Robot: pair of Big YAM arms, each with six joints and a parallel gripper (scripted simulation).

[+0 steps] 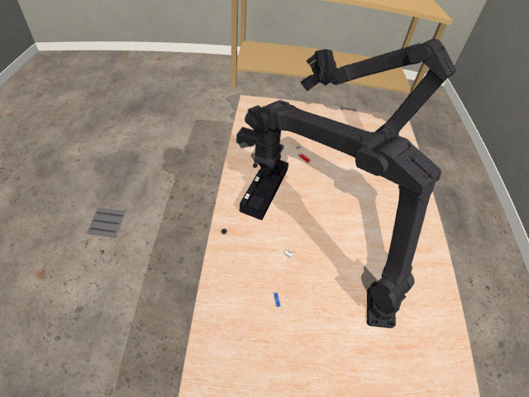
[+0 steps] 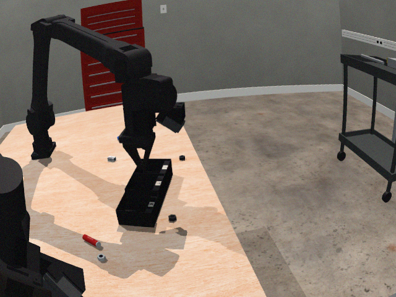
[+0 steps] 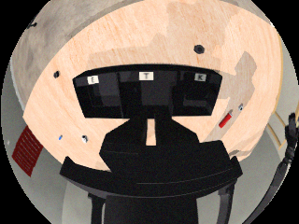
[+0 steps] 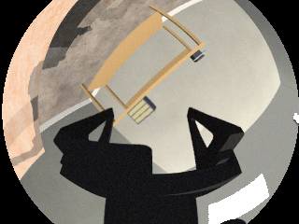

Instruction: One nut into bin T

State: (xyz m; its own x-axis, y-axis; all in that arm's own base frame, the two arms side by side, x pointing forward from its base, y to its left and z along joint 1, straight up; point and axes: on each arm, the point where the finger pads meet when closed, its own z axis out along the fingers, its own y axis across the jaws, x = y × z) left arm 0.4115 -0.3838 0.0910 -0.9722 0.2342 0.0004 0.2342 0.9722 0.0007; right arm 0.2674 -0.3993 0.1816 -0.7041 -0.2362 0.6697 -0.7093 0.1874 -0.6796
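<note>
Right now the black bin is 10 mm to the left of my left hand and 70 mm below it. From my left hand the other things lie so: grey nut 90 mm behind, 240 mm to the right, 90 mm below; blue cylinder 110 mm behind, 400 mm to the left, 90 mm below; red cylinder 120 mm behind, 180 mm to the right, 80 mm below.
</note>
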